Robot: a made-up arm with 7 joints. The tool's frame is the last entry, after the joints. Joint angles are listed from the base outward. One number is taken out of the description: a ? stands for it. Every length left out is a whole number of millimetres.
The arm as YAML. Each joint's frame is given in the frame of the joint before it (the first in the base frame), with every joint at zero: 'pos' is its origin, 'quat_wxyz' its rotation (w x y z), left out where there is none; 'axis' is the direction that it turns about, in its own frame. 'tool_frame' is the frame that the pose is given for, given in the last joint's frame.
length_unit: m
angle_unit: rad
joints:
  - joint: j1
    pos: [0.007, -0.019, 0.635]
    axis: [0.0, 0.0, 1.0]
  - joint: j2
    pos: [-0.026, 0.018, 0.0]
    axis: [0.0, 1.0, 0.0]
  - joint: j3
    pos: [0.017, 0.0, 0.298]
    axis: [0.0, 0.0, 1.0]
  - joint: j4
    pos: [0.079, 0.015, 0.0]
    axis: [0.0, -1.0, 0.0]
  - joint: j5
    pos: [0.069, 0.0, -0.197]
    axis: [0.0, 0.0, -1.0]
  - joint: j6
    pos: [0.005, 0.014, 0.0]
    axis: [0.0, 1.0, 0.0]
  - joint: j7
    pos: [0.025, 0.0, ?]
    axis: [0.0, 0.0, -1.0]
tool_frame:
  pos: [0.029, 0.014, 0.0]
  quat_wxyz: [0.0, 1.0, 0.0, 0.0]
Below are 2 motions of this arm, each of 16 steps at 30 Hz.
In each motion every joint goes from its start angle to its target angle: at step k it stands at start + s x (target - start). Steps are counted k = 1, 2, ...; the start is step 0. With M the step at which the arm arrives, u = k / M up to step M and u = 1 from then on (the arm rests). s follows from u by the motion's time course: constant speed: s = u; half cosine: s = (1 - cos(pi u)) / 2; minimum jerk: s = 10 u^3 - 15 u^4 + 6 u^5.
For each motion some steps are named. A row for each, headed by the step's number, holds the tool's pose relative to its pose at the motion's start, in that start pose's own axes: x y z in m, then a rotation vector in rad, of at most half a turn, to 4 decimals.
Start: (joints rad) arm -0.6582 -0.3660 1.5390 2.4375 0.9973 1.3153 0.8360
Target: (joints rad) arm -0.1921 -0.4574 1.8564 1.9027 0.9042 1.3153 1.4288
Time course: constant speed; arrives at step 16
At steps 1, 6, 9, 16:
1: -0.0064 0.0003 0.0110 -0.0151 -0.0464 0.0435
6: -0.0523 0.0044 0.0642 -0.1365 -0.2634 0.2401
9: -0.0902 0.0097 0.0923 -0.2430 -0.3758 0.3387
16: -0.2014 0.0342 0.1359 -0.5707 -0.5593 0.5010

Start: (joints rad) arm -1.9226 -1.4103 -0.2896 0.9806 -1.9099 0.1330 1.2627
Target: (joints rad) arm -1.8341 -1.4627 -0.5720 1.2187 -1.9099 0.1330 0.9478
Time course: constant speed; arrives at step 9
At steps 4, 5, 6, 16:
4: -0.0077 0.0547 -0.0004 -0.1301 0.0205 -0.0303
5: -0.0110 0.0684 -0.0011 -0.1637 0.0210 -0.0390
6: -0.0147 0.0820 -0.0019 -0.1975 0.0197 -0.0481
16: -0.0288 0.1223 -0.0056 -0.2995 0.0043 -0.0781

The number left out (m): -0.032
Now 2 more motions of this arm.
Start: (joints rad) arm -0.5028 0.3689 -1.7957 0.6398 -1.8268 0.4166 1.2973
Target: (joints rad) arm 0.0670 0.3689 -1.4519 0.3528 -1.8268 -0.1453 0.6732
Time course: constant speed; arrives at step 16
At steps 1, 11, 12, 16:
1: 0.0008 -0.0145 -0.0117 0.0611 0.0391 -0.0768
11: -0.0532 -0.1233 -0.1368 0.5653 0.4717 -0.9052
12: -0.0638 -0.1296 -0.1481 0.6061 0.5175 -0.9921
16: -0.1122 -0.1458 -0.1870 0.7543 0.7011 -1.3435

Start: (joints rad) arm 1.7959 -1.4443 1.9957 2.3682 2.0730 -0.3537 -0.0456
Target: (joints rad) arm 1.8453 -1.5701 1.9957 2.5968 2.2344 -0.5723 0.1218
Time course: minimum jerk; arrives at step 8
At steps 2, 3, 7, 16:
2: -0.0066 0.0000 -0.0047 0.0111 0.0027 0.0297
3: -0.0174 0.0004 -0.0126 0.0280 0.0057 0.0794
7: -0.0606 0.0067 -0.0484 0.0755 0.0029 0.2899
16: -0.0615 0.0069 -0.0492 0.0761 0.0026 0.2947

